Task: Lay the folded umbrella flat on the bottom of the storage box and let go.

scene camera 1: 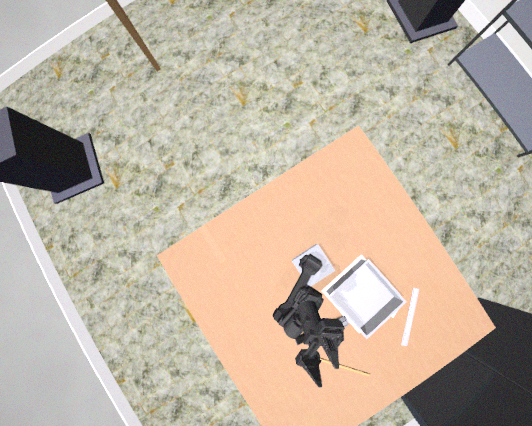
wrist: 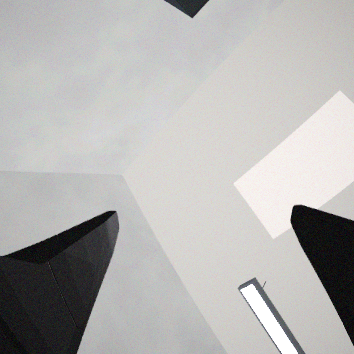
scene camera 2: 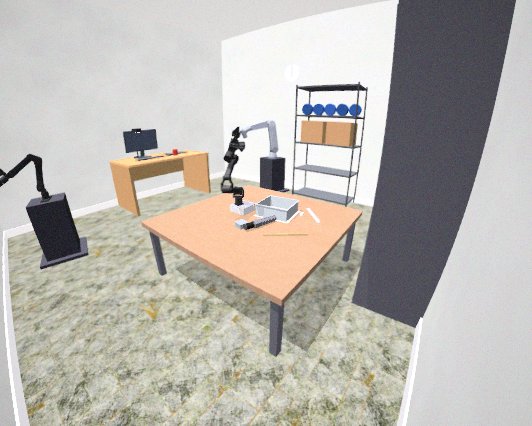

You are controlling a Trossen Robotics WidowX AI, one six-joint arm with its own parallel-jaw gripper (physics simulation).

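Where they show: gripper, between the fingertips: (scene camera 1: 328, 378) (wrist: 206, 217) (scene camera 2: 238, 130); arm's base, origin of its link: (scene camera 1: 307, 263) (scene camera 2: 238, 204).
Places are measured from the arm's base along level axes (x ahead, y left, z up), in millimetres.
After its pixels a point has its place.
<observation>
The folded umbrella (scene camera 2: 261, 222) @(x 365, y -66, z -20 mm), dark grey and ribbed with a pale block at one end, lies on the table in front of the storage box in scene camera 2. In scene camera 1 the arm hides most or all of it. The storage box (scene camera 1: 381, 316) @(x 373, y 241, z 2 mm) (scene camera 2: 274, 211) @(x 327, y 95, z 10 mm) is light grey and open-topped, beside the arm's base, and its visible bottom is bare in scene camera 1. My gripper (scene camera 1: 328, 377) @(x 167, y -104, z 597 mm) (scene camera 2: 240, 132) @(x 167, y -104, z 597 mm) (wrist: 206, 217) @(x 167, y -104, z 597 mm) is open and empty, raised high above the table and apart from the umbrella. Its fingers stand wide in the wrist view.
A thin yellow stick (scene camera 1: 352, 369) @(x 591, y 20, z -46 mm) (scene camera 2: 286, 234) @(x 566, y -21, z -50 mm) and a white strip (scene camera 1: 410, 317) @(x 464, y 397, z -54 mm) (scene camera 2: 313, 215) @(x 477, y 386, z -55 mm) lie on the table (scene camera 1: 280, 220) @(x -245, y -44, z -57 mm) (scene camera 2: 215, 240) @(x 323, y -413, z -57 mm). The arm's pale base (scene camera 2: 242, 208) @(x 85, y -25, z -8 mm) stands next to the box. A tall dark panel (scene camera 2: 425, 150) stands beyond the table's edge.
</observation>
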